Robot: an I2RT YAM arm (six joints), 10 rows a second.
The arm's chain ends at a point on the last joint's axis. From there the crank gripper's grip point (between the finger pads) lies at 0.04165 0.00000 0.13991 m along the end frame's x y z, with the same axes.
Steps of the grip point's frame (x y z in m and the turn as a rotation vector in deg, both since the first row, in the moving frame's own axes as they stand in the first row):
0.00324 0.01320 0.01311 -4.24 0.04 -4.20
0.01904 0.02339 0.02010 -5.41 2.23 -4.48
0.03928 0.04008 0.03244 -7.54 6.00 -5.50
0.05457 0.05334 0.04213 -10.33 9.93 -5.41
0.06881 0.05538 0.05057 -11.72 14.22 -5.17
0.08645 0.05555 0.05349 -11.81 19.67 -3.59
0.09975 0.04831 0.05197 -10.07 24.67 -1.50
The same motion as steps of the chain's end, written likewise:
0.00288 0.00592 0.01341 -4.24 0.04 -4.20
0.01325 0.01375 0.02229 -5.41 2.23 -4.48
0.02426 0.02674 0.03848 -7.54 6.00 -5.50
0.03023 0.03409 0.05326 -10.33 9.93 -5.41
0.03489 0.03358 0.06750 -11.72 14.22 -5.17
0.04133 0.03297 0.07820 -11.81 19.67 -3.59
0.04515 0.02797 0.08403 -10.07 24.67 -1.50

